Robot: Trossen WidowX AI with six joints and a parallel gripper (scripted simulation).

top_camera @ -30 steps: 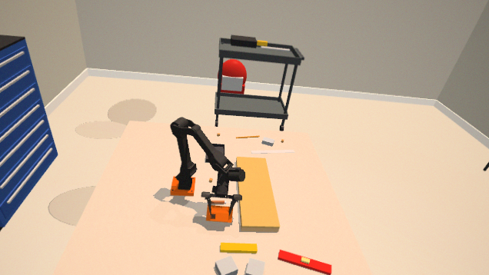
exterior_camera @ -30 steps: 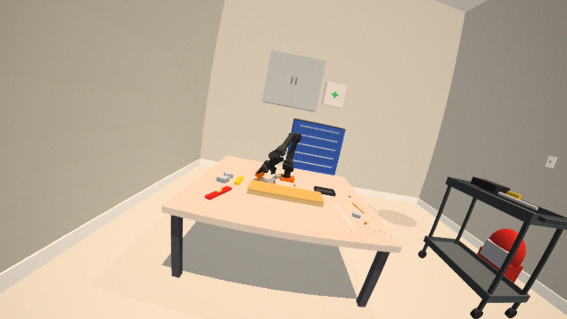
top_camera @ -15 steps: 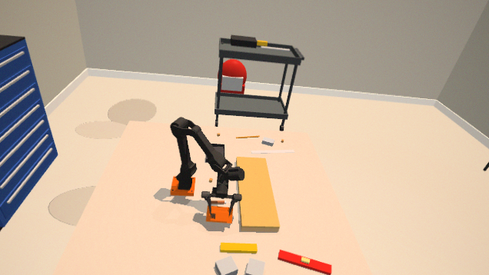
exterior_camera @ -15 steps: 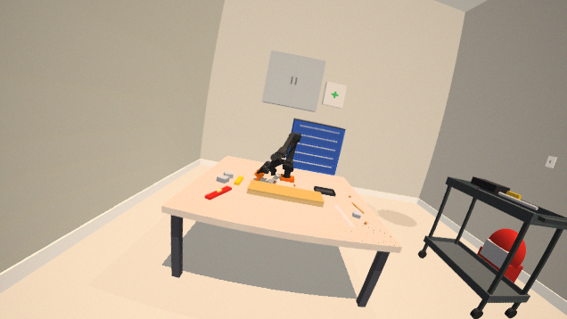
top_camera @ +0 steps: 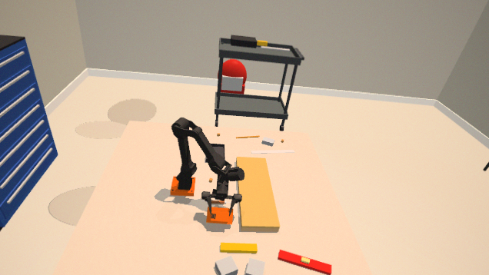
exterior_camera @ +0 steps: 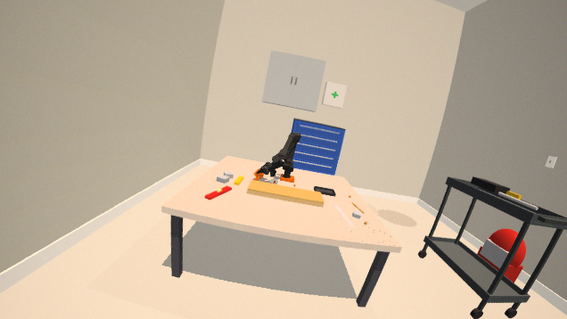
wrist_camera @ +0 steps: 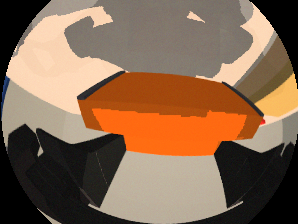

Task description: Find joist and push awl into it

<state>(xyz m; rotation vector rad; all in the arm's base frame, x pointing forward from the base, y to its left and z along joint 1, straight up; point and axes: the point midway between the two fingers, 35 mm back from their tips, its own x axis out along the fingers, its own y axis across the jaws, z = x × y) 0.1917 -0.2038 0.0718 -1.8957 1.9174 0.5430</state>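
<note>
My gripper tip is now 2 cm short of the awl, 15 cm to the right of it and 7 cm above it. From my gripper tip the other things lie so: red level (38 cm ahead, 17 cm to the right, 6 cm below); then yellow bar (9 cm ahead, 12 cm to the right, 7 cm below); then stud finder (2 cm behind, 1 cm below).
</note>
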